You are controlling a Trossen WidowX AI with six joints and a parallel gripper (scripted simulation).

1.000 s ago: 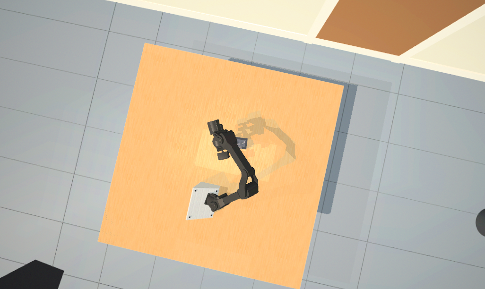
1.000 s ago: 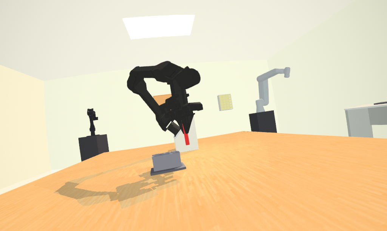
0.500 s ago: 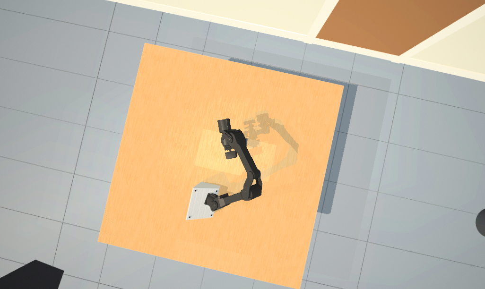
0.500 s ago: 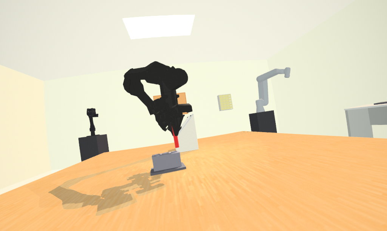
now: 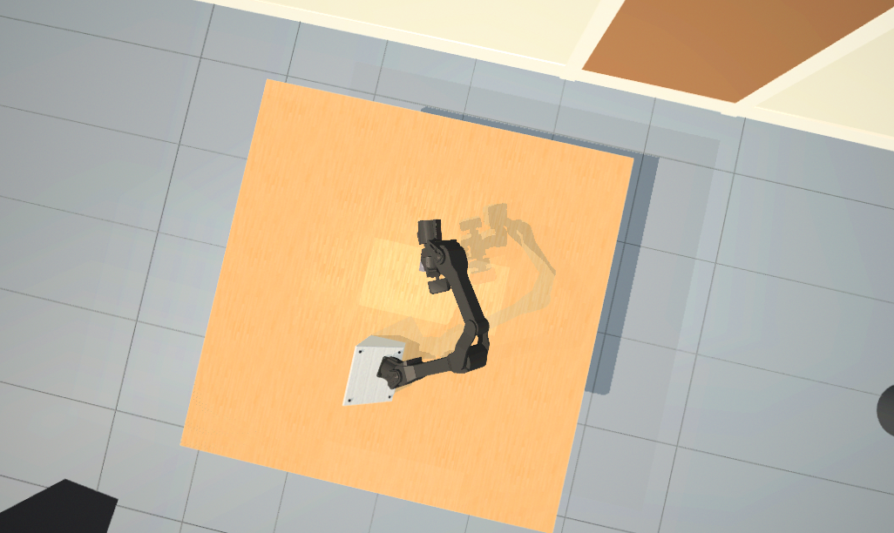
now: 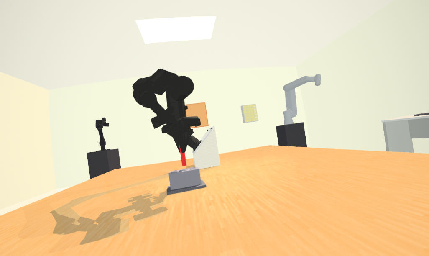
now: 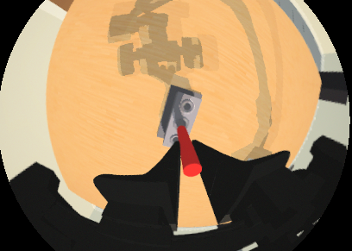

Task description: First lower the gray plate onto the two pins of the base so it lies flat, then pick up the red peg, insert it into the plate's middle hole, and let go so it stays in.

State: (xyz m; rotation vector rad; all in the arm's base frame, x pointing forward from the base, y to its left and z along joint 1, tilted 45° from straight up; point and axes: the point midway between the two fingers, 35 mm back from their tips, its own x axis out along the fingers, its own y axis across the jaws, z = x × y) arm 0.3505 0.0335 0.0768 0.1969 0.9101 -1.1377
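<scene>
Now: gripper tip right at the red peg. Also, from my gripper tip: base 10 cm below; gray plate 7 cm below.
</scene>
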